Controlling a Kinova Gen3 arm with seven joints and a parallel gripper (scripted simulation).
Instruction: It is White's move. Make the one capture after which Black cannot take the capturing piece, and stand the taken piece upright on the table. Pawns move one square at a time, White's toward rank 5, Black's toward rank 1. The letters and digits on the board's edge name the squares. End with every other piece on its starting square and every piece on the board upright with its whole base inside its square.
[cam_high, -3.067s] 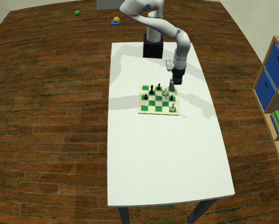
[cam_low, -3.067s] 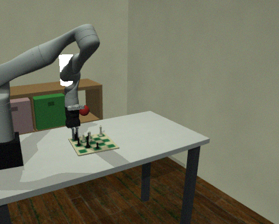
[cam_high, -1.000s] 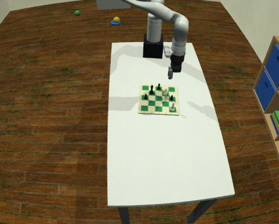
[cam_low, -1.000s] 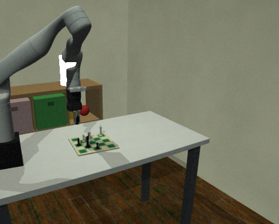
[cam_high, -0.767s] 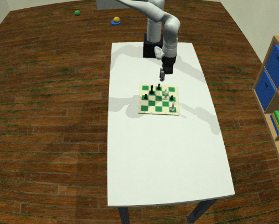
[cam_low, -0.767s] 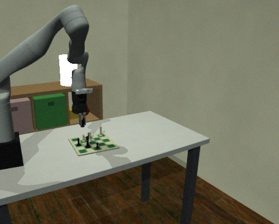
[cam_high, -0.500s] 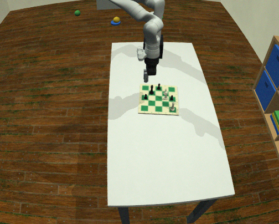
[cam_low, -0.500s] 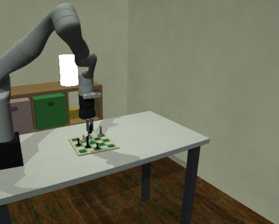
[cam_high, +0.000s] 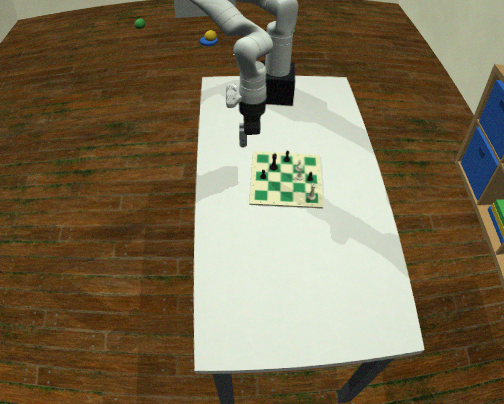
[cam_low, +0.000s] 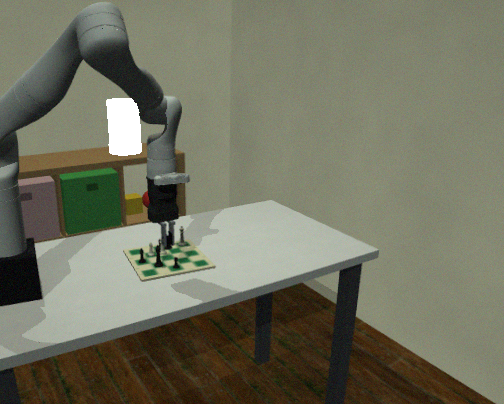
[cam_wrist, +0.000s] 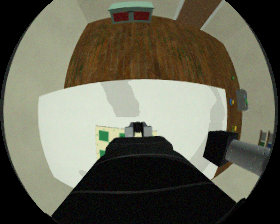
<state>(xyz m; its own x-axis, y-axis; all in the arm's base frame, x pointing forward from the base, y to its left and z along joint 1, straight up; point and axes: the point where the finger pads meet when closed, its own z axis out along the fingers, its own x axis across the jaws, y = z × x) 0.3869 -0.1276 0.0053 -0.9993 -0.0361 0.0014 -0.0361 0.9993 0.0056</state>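
The tall black piece is 1 cm ahead of my hand, 10 cm to the left of it and 9 cm below it. Also, from my hand: tall white piece 13 cm ahead, 20 cm to the left, 9 cm below; then green-and-cream chessboard 5 cm ahead, 13 cm to the left, 12 cm below.
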